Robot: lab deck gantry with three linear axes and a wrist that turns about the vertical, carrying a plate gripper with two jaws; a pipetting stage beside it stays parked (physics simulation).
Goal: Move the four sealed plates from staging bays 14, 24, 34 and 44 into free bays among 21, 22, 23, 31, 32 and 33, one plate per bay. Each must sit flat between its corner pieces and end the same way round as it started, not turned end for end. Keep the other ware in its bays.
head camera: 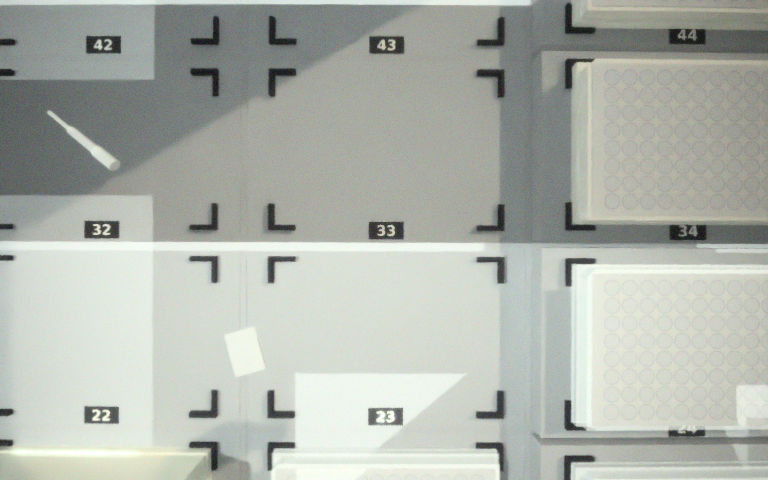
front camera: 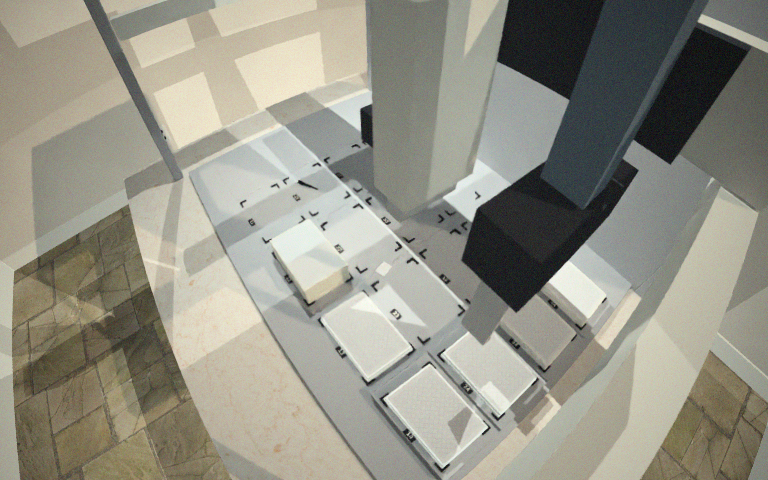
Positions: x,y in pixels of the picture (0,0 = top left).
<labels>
A white card (head camera: 244,350) is 26 cm from the lens. A white slender tool (head camera: 98,152): 28 cm from the lens.
</labels>
